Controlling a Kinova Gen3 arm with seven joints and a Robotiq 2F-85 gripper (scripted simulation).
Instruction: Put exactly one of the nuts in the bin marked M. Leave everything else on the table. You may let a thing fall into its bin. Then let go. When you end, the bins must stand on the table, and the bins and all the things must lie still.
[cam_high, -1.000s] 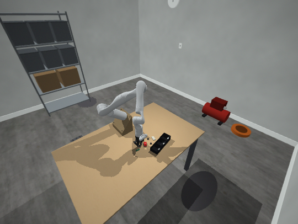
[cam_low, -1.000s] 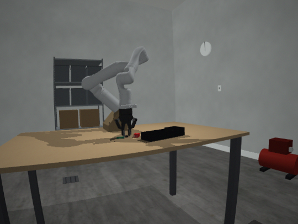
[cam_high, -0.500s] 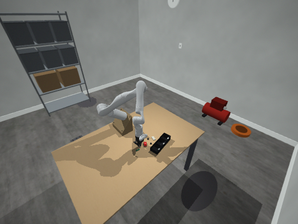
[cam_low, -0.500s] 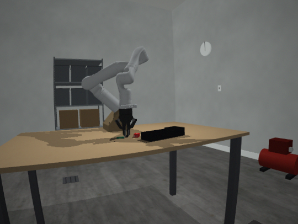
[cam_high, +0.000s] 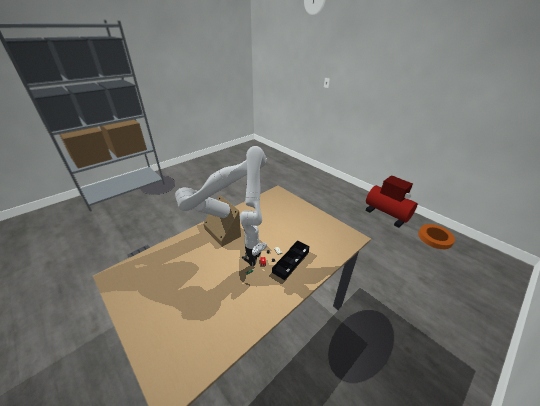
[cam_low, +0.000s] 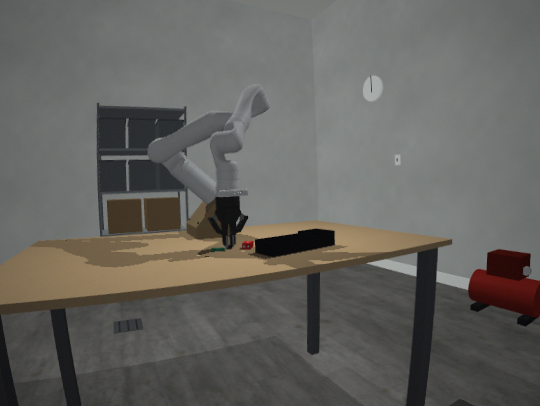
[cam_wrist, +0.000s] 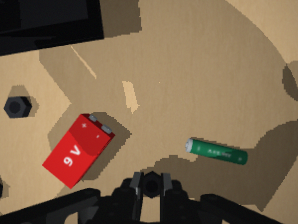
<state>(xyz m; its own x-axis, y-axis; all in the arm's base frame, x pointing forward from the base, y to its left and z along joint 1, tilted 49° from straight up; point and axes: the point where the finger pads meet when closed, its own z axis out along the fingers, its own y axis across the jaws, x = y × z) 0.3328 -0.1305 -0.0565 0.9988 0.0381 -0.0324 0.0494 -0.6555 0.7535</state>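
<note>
Right now the green AA battery is 3 cm ahead of my hand, 4 cm to the right of it and 2 cm below it. The rest, counted from my hand: black three-compartment bin (12 cm ahead, 18 cm to the left); red 9V battery (3 cm ahead, 5 cm to the left, 1 cm below); white domino (1 cm ahead, 18 cm to the left, 2 cm below).
</note>
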